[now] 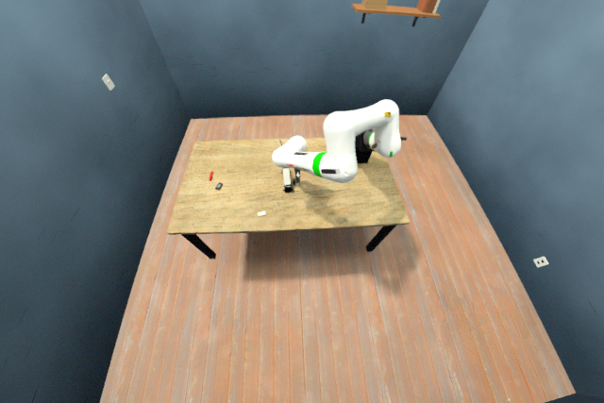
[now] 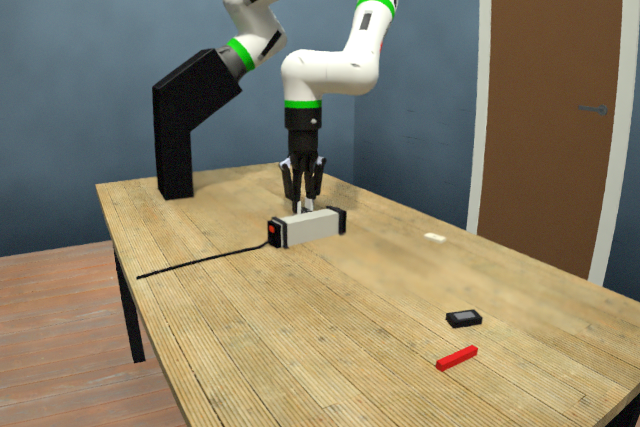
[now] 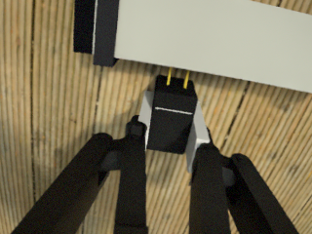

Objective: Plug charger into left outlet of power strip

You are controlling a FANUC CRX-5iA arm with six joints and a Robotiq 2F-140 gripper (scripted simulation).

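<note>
Right now the black charger is 10 mm ahead of my hand and 10 mm below it.
</note>
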